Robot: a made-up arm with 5 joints. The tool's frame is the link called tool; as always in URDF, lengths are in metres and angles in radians. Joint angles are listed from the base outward.
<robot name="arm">
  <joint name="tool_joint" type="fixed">
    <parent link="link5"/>
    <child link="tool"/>
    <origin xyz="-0.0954 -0.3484 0.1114" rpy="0 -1.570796 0"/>
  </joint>
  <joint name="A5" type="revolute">
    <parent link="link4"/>
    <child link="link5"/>
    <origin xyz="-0.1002 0.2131 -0.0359" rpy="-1.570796 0 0"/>
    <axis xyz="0 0 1"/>
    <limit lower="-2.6" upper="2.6"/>
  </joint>
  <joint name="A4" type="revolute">
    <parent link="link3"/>
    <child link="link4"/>
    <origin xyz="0.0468 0.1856 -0.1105" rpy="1.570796 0 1.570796"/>
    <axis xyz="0 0 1"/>
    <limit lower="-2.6" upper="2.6"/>
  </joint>
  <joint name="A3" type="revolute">
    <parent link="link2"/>
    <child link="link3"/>
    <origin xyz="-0.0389 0.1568 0.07" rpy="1.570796 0 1.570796"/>
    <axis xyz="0 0 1"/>
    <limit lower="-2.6" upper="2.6"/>
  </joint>
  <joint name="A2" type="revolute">
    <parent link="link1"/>
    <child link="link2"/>
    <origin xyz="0.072 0.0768 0.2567" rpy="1.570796 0 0"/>
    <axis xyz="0 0 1"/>
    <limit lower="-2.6" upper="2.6"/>
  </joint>
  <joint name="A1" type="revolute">
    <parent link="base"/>
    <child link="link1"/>
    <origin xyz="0 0 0.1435" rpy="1.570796 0 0"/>
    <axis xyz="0 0 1"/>
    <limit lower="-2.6" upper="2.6"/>
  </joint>
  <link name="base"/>
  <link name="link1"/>
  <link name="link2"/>
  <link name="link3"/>
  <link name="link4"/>
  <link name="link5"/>
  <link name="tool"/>
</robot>
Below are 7 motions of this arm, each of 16 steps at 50 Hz.
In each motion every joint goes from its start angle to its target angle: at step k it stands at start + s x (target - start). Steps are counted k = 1, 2, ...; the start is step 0. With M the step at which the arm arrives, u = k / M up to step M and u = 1 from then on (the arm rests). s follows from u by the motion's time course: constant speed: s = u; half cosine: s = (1 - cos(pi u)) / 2; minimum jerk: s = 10 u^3 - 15 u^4 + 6 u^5.
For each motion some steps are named. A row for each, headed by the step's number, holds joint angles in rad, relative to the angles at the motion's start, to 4 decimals.
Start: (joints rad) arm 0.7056 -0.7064 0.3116 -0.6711 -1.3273
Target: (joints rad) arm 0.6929 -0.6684 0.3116 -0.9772 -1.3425
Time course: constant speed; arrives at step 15
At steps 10, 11, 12, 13, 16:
10: -0.0085 0.0253 0.0000 -0.2041 -0.0101
11: -0.0093 0.0279 0.0000 -0.2245 -0.0111
12: -0.0102 0.0304 0.0000 -0.2449 -0.0122
13: -0.0110 0.0329 0.0000 -0.2653 -0.0132
16: -0.0127 0.0380 0.0000 -0.3061 -0.0152

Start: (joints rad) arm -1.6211 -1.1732 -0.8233 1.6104 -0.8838
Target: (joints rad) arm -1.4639 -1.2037 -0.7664 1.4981 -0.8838
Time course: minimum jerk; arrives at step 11
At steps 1, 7, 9, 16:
1: 0.0010 -0.0002 0.0004 -0.0007 0.0000
7: 0.1168 -0.0227 0.0423 -0.0835 0.0000
9: 0.1501 -0.0291 0.0543 -0.1073 0.0000
16: 0.1572 -0.0305 0.0569 -0.1123 0.0000

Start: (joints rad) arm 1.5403 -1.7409 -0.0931 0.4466 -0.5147
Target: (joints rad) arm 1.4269 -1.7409 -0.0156 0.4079 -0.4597
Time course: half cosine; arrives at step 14
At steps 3, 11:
3: -0.0124 0.0000 0.0085 -0.0042 0.0060
11: -0.1010 0.0000 0.0690 -0.0345 0.0490

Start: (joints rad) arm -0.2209 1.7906 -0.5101 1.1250 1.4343
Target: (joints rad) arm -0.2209 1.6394 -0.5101 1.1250 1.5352
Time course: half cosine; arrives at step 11
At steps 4, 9, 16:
4: 0.0000 -0.0442 0.0000 0.0000 0.0295
9: 0.0000 -0.1392 0.0000 0.0000 0.0929
16: 0.0000 -0.1512 0.0000 0.0000 0.1009

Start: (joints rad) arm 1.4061 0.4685 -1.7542 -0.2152 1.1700
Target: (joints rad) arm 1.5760 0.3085 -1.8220 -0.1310 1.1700
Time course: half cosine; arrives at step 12
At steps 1, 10, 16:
1: 0.0029 -0.0027 -0.0012 0.0014 0.0000
10: 0.1585 -0.1493 -0.0633 0.0786 0.0000
16: 0.1699 -0.1600 -0.0678 0.0842 0.0000

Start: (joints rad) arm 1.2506 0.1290 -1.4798 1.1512 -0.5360
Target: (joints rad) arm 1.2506 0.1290 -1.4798 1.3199 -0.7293
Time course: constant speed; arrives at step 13
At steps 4, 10, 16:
4: 0.0000 0.0000 0.0000 0.0519 -0.0595
10: 0.0000 0.0000 0.0000 0.1298 -0.1487
16: 0.0000 0.0000 0.0000 0.1687 -0.1933

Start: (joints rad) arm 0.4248 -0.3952 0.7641 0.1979 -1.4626
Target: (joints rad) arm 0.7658 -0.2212 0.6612 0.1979 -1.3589
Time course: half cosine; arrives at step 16
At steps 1, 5, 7, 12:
1: 0.0033 0.0017 -0.0010 0.0000 0.0010
5: 0.0758 0.0387 -0.0229 0.0000 0.0230
7: 0.1372 0.0700 -0.0414 0.0000 0.0417
12: 0.2911 0.1485 -0.0878 0.0000 0.0885

